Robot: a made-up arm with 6 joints. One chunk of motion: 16 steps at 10 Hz.
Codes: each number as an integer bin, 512 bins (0 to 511) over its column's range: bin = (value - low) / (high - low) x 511, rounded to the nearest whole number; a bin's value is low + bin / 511 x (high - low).
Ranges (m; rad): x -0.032..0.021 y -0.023..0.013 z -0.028..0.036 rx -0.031..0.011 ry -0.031..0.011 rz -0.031..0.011
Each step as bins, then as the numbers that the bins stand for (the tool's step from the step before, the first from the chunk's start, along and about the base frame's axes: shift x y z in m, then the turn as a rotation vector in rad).
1 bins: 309 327 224 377 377 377
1 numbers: 0.00005 0.00004 0.00005 -0.00001 -0.00001 -0.00001
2 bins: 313 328 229 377 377 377
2 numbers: 0.00046 0.00011 0.00068 -0.00001 -0.00001 -0.00001
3 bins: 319 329 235 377 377 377
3 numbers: 0.00109 0.00018 0.00143 -0.00001 -0.00001 -0.00001
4 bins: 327 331 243 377 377 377
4 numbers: 0.00192 0.00032 0.00243 -0.00001 -0.00001 -0.00001
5 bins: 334 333 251 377 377 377
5 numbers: 0.00264 0.00046 0.00344 -0.00001 -0.00001 -0.00001
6 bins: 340 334 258 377 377 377
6 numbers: 0.00326 0.00053 0.00431 -0.00001 -0.00001 -0.00001
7 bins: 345 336 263 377 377 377
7 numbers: 0.00378 0.00067 0.00494 -0.00001 -0.00001 -0.00001
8 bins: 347 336 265 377 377 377
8 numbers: 0.00399 0.00067 0.00519 -0.00001 -0.00001 -0.00001
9 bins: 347 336 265 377 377 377
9 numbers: 0.00399 0.00067 0.00519 -0.00001 -0.00001 -0.00001
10 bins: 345 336 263 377 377 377
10 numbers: 0.00378 0.00067 0.00494 -0.00001 -0.00001 -0.00001
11 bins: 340 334 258 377 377 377
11 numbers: 0.00326 0.00053 0.00431 -0.00001 -0.00001 -0.00001
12 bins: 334 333 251 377 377 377
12 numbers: 0.00264 0.00046 0.00344 -0.00001 -0.00001 -0.00001
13 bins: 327 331 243 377 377 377
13 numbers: 0.00192 0.00032 0.00243 -0.00001 -0.00001 -0.00001
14 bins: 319 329 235 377 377 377
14 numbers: 0.00109 0.00018 0.00143 -0.00001 -0.00001 -0.00001
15 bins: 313 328 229 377 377 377
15 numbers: 0.00046 0.00011 0.00068 -0.00001 -0.00001 -0.00001
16 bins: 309 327 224 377 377 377
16 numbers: 0.00005 0.00004 0.00005 -0.00001 -0.00001 -0.00001
